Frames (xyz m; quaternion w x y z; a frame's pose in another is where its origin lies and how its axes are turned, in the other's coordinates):
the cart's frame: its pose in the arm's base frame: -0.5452 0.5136 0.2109 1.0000 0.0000 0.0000 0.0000
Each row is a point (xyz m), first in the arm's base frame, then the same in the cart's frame.
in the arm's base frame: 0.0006 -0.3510 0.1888
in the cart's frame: 0.5458 -0.8646 -0.0221
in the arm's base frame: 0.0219 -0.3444 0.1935
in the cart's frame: 0.5671 -0.8580 -0.0174
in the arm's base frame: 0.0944 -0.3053 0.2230
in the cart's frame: 0.6396 -0.8189 0.0121
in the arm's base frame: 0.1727 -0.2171 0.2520
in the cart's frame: 0.7179 -0.7307 0.0411
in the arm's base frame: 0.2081 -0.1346 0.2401
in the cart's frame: 0.7533 -0.6482 0.0292
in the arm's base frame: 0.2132 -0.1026 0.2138
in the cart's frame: 0.7584 -0.6162 0.0029
